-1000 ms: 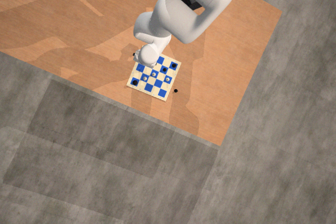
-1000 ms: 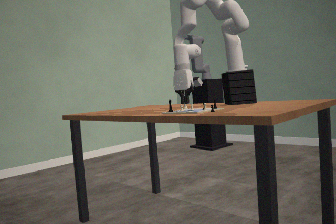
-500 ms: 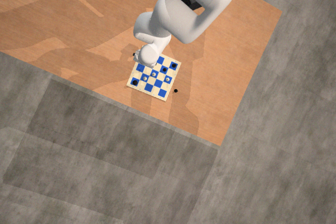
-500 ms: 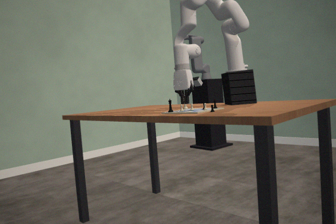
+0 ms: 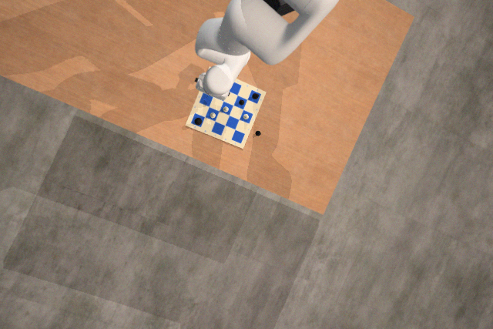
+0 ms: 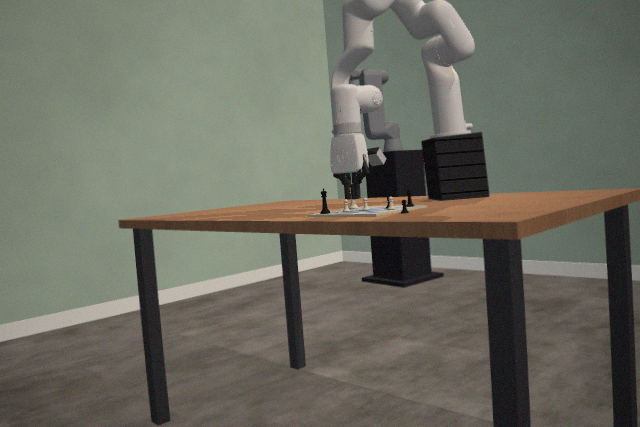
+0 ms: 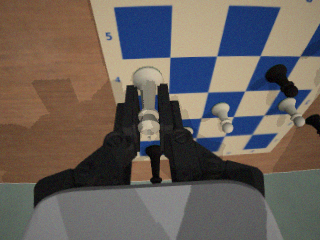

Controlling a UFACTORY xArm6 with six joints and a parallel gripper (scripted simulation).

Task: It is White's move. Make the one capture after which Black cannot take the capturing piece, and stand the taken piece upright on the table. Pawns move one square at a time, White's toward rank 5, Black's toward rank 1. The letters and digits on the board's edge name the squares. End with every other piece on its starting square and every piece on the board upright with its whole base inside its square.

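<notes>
Right now the tall white piece is 10 mm below my hand. Also, from my hand: blue-and-cream chessboard (30 mm ahead, 80 mm to the left, 50 mm below); then tall black piece (120 mm ahead, 20 mm to the left, 20 mm below).
</notes>
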